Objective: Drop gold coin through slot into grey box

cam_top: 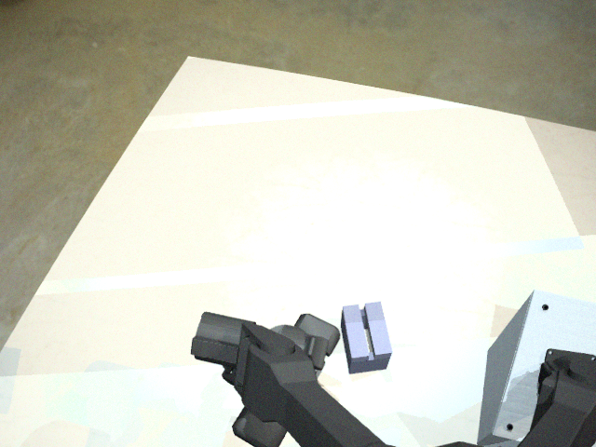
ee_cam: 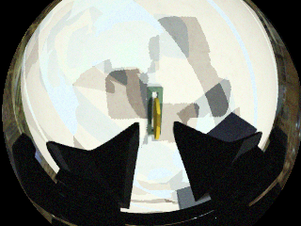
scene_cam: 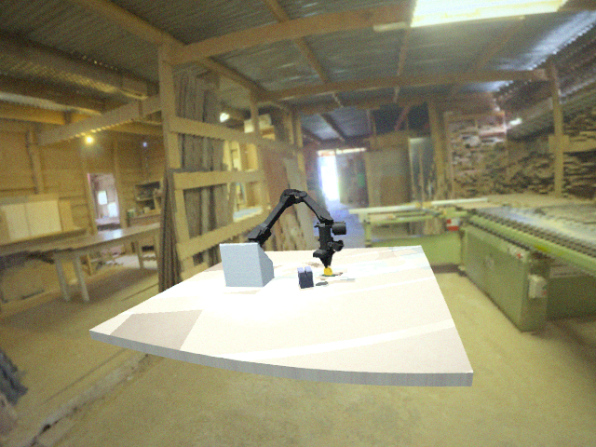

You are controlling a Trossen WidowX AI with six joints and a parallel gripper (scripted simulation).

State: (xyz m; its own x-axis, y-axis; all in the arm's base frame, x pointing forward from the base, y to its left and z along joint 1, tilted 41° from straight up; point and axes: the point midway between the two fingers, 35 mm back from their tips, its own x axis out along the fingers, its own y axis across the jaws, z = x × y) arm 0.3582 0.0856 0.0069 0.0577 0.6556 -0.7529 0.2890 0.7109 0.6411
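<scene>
The gold coin lies 2 cm below my gripper tip.
</scene>
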